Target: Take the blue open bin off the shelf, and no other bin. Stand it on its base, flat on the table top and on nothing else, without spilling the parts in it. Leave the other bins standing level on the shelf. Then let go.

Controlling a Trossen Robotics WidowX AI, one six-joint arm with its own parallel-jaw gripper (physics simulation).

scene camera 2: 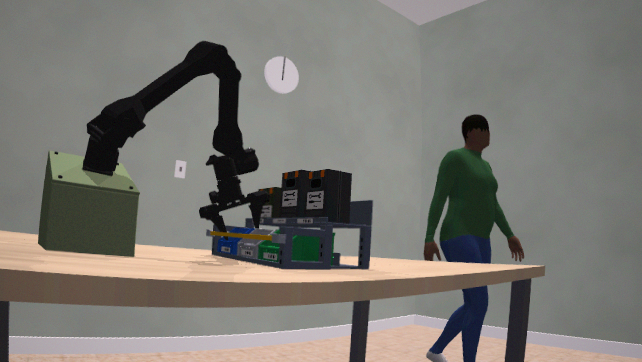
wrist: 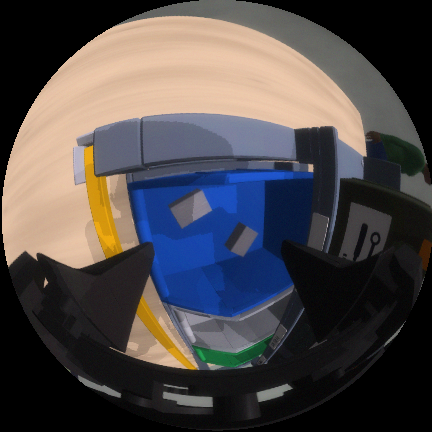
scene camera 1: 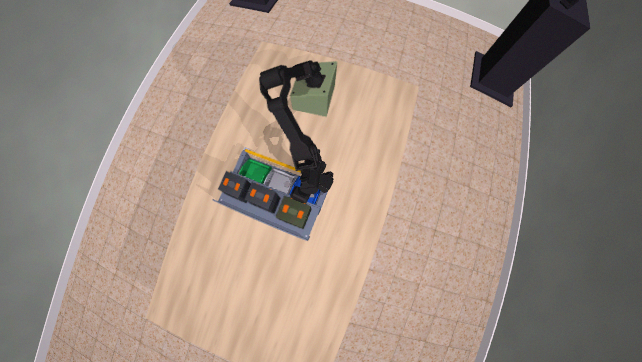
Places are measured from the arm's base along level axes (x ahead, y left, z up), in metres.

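Where they show: gripper, fingertip midpoint: (wrist: pixel 218 248); arm's base, origin of the base link: (scene camera 2: pixel 97 168) (scene camera 1: pixel 316 81).
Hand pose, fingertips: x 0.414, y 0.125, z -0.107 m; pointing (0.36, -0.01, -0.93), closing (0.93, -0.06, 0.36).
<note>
Each offset is from my fingertips to the top centre of the thing. "spot": to the spot under its first point.
The blue open bin @[0.017 m ahead, 0.003 m right, 0.020 m up] (scene camera 1: pixel 313 198) (scene camera 2: pixel 227 246) (wrist: pixel 240 197) stands in the shelf's lower row, at the end away from the green bin. Two grey block-shaped parts @[spot: 0.007 m back, 0.019 m left, 0.038 m down] (wrist: pixel 190 208) @[spot: 0.041 m ahead, 0.023 m right, 0.037 m down] (wrist: pixel 241 240) lie inside it. My gripper (scene camera 2: pixel 241 231) (wrist: pixel 218 248) is open and empty above the bin, pointing down. In the wrist view one fingertip shows near the bin's front edge, by the yellow bar, and the other near its back edge. I cannot tell how deep the tips reach. The grey shelf (scene camera 1: pixel 314 221) (scene camera 2: pixel 325 245) (wrist: pixel 190 137) stands on the table.
A light grey bin @[0.025 m ahead, 0.115 m right, 0.020 m up] (scene camera 1: pixel 281 180) (scene camera 2: pixel 248 247) and a green bin @[0.025 m ahead, 0.227 m right, 0.020 m up] (scene camera 1: pixel 256 171) (scene camera 2: pixel 270 251) share the row. A yellow bar @[0.065 m back, 0.115 m right, 0.004 m up] (scene camera 1: pixel 270 160) (scene camera 2: pixel 240 235) (wrist: pixel 100 205) crosses the front. An olive case @[0.103 m ahead, 0.001 m right, 0.137 m up] (scene camera 1: pixel 294 214) and two black cases @[0.099 m ahead, 0.120 m right, 0.172 m up] (scene camera 1: pixel 262 198) @[spot: 0.104 m ahead, 0.219 m right, 0.161 m up] (scene camera 1: pixel 234 186) stand on top. A person (scene camera 2: pixel 465 190) is behind.
</note>
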